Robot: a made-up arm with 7 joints.
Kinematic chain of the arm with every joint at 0, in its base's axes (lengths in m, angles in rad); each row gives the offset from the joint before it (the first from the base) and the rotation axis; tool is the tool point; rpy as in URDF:
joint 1: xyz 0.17 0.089 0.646 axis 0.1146 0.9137 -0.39
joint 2: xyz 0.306 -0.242 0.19 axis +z
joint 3: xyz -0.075 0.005 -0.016 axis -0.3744 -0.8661 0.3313
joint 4: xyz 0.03 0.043 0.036 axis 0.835 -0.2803 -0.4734
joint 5: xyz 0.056 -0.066 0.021 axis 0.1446 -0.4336 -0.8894
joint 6: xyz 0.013 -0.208 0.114 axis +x
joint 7: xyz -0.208 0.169 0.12 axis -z
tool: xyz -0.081 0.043 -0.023 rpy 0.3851 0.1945 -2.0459
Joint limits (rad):
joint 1: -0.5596..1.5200
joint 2: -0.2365..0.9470
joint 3: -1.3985..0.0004
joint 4: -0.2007..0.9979
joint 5: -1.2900..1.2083
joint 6: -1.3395..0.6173
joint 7: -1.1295..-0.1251
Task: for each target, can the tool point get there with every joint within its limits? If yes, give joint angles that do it. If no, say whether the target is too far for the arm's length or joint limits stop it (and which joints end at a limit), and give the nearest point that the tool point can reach.
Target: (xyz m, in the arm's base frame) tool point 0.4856 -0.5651 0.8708
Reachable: yes | joints 0.7133 0.1867 -0.3061 0.2135 -0.5887 0.2826 -0.9032
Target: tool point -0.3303 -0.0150 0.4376
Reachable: no: joint limits stop it (at a limit: joint 1, joint 3, joint 4, joint 6, joint 7) | nearest point 0.0113 -0.2208 0.6822 | short by 0.468 m
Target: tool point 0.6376 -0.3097 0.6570
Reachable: yes | joints 1.1191 -0.0347 -1.0342 0.7917 0.9664 0.2942 -0.3714
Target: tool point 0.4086 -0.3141 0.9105
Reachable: yes | joints 0.5573 0.5360 -1.2012 0.8611 -0.2527 -0.7112 -0.3700
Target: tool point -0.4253 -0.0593 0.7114
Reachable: no: joint limits stop it (at a limit: joint 1, joint 2, joint 3, joint 4, joint 6) | nearest point -0.0474 -0.0918 0.8565 | short by 0.406 m
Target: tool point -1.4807 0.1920 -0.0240
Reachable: no: too far | nearest point -0.1007 -0.5764 0.2752 | short by 1.608 m
